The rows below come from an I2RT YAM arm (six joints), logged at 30 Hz.
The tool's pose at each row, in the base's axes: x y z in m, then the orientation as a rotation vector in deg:
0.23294 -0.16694 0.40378 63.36 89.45 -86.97
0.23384 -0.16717 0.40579 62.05 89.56 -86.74
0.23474 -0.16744 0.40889 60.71 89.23 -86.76
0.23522 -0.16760 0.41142 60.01 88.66 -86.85
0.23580 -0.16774 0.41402 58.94 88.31 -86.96
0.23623 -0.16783 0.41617 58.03 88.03 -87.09
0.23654 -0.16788 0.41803 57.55 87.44 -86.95
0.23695 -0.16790 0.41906 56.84 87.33 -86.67
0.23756 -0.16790 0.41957 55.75 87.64 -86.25
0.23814 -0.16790 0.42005 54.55 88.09 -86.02
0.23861 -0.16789 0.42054 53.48 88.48 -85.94
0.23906 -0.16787 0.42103 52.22 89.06 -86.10
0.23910 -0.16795 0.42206 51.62 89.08 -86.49
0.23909 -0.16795 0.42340 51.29 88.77 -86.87
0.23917 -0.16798 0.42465 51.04 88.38 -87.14
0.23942 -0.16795 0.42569 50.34 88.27 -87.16
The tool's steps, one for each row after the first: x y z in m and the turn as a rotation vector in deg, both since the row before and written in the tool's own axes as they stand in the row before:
-0.00221 0.00001 -0.00002 -0.72 -0.80 -0.28
-0.00321 -0.00045 -0.00003 -0.46 -1.07 -0.16
-0.00251 -0.00061 -0.00002 -0.09 -0.79 0.11
-0.00261 -0.00054 -0.00002 -0.28 -0.91 -0.14
-0.00214 -0.00050 -0.00001 -0.22 -0.76 -0.15
-0.00182 -0.00049 -0.00001 -0.13 -0.66 0.30
-0.00111 -0.00005 -0.00001 -0.45 -0.52 0.03
-0.00072 0.00035 -0.00001 -0.82 -0.52 -0.24
-0.00068 0.00033 0.00000 -0.78 -0.51 -0.48
-0.00064 0.00022 0.00000 -0.61 -0.46 -0.50
-0.00064 0.00020 -0.00001 -0.58 -0.46 -0.81
-0.00094 -0.00043 0.00008 0.00 -0.37 -0.43
-0.00119 -0.00061 0.00000 0.20 -0.39 -0.15
-0.00115 -0.00050 0.00005 0.19 -0.39 -0.01
-0.00104 -0.00025 0.00000 -0.24 -0.52 -0.16

